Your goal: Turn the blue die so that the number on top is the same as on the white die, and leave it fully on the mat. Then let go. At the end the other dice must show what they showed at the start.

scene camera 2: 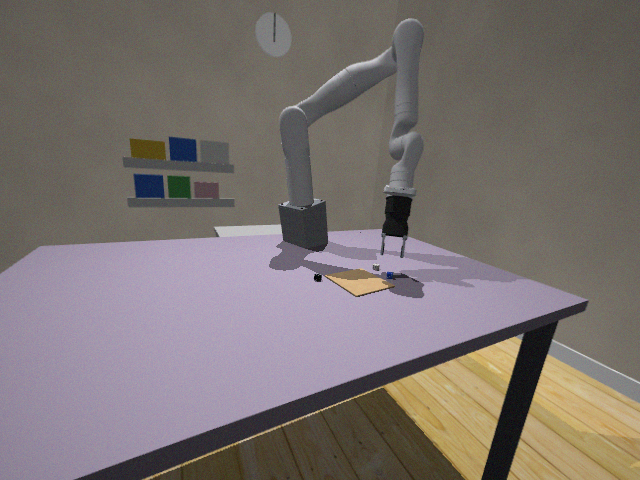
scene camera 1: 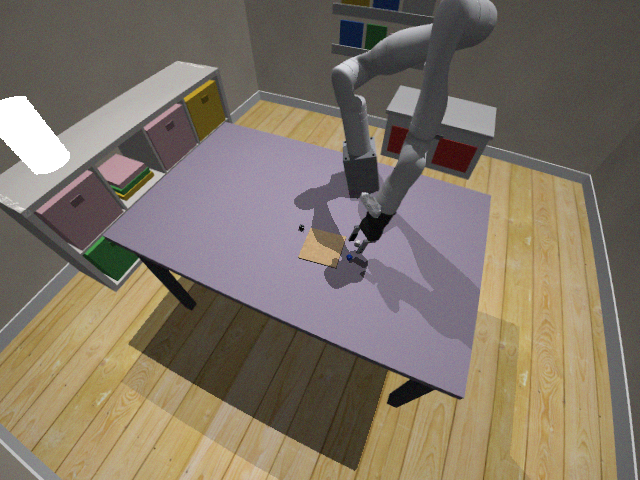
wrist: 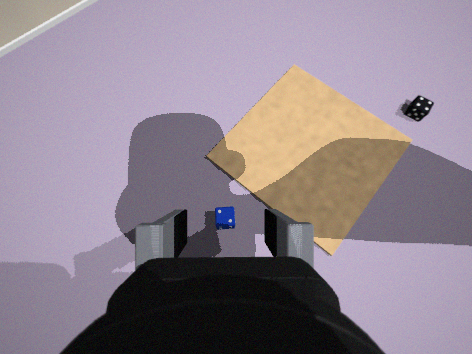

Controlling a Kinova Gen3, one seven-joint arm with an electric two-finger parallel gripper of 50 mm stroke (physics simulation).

Labels:
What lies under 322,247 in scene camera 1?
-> A tan mat.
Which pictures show my gripper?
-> Scene camera 2, scene camera 1 and the wrist view: all of them.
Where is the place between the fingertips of my gripper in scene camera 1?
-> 354,246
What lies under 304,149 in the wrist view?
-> A tan mat.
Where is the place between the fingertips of my gripper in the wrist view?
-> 226,226

